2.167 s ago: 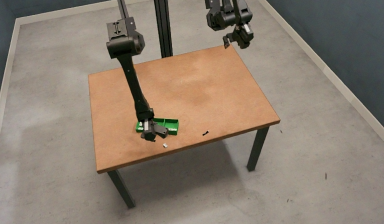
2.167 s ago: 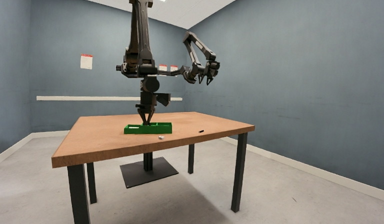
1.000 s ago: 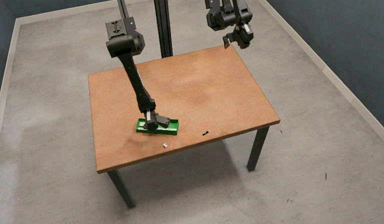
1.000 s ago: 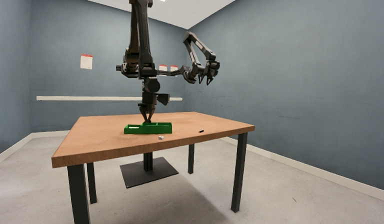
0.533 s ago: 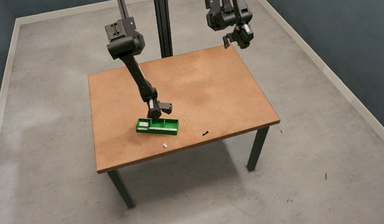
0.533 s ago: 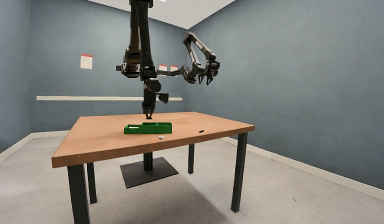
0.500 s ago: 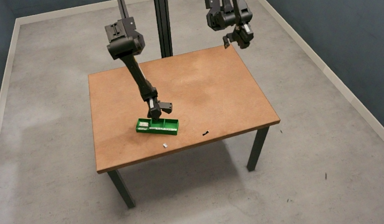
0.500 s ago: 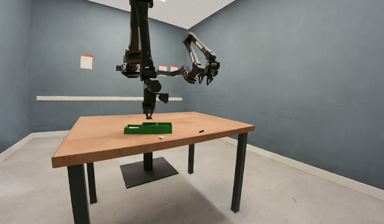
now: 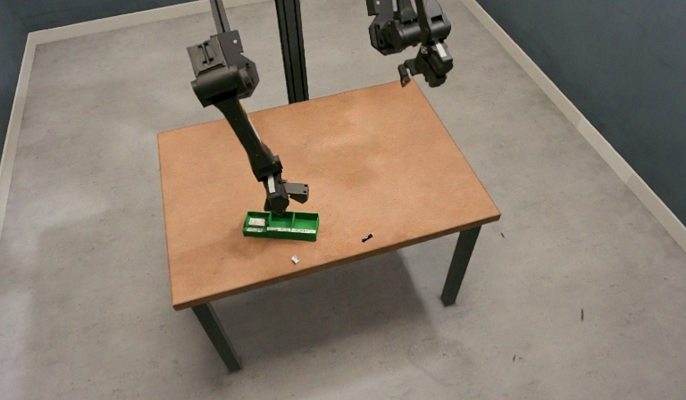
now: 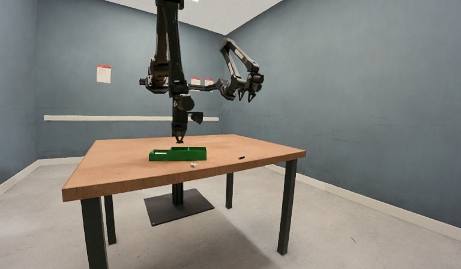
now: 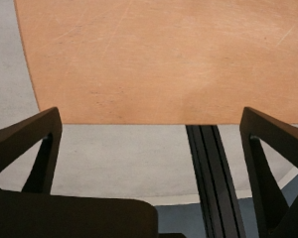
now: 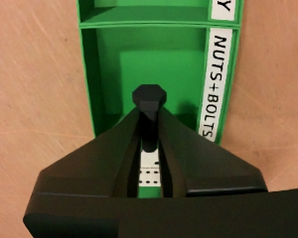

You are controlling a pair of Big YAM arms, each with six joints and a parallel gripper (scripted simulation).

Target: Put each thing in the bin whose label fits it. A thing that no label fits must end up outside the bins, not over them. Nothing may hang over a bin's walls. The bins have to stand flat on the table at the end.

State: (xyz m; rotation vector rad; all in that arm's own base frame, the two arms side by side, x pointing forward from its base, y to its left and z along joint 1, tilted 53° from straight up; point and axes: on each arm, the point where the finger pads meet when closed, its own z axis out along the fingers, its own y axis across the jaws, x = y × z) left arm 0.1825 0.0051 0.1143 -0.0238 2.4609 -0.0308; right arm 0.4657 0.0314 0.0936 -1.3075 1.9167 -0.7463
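Right now the green two-compartment bin is 60 mm below my right hand. Round my right hand: black bolt: 10 mm to the left.
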